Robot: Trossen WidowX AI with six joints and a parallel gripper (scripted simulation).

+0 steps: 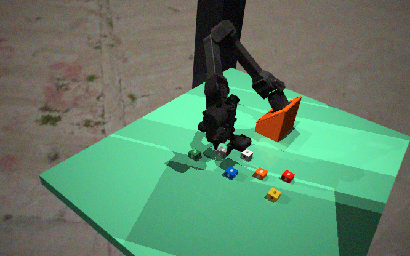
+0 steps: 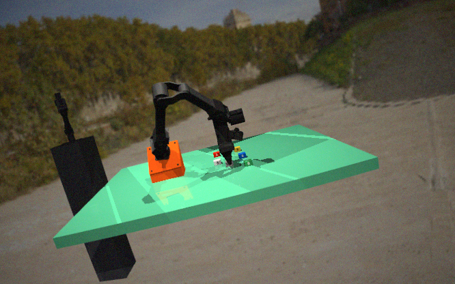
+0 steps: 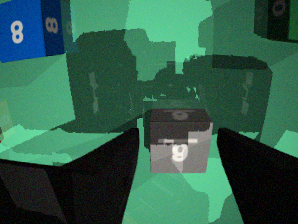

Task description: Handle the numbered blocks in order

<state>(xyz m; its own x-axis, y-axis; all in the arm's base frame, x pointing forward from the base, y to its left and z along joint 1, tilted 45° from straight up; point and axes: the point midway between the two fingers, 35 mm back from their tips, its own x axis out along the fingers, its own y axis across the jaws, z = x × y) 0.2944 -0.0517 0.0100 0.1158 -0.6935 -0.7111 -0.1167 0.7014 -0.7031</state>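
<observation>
My gripper tip is right at the grey block. From my gripper tip the other things lie so: green block 8 cm ahead, 6 cm to the right; blue block 9 cm to the left, 5 cm ahead; white block 7 cm to the left, 6 cm behind.
</observation>
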